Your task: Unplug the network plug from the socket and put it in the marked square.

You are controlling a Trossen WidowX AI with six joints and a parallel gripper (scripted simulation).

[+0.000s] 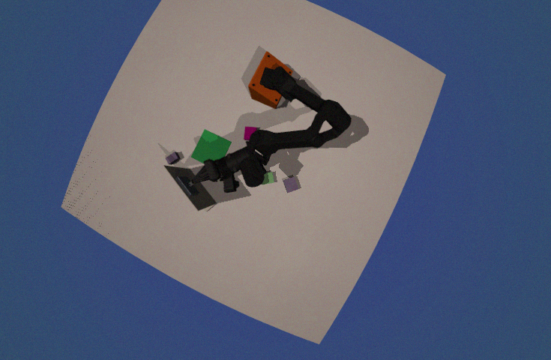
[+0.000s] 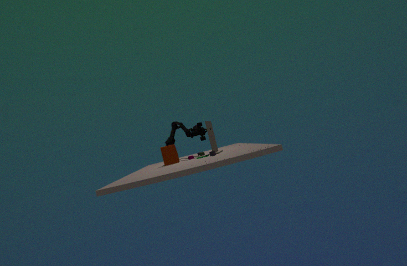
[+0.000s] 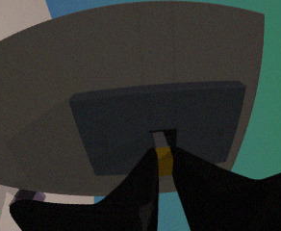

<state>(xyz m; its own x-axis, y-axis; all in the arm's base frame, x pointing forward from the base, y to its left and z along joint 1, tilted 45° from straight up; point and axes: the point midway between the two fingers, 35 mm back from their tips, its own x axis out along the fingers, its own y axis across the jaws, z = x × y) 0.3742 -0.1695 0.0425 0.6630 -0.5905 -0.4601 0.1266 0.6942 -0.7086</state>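
Now: the green marked square 25 cm below my gripper tip, 12 cm behind it and 2 cm to the right of it. Round my gripper tip: network plug right at my gripper tip; then upright grey panel 10 cm below, 3 cm ahead, 2 cm to the right.
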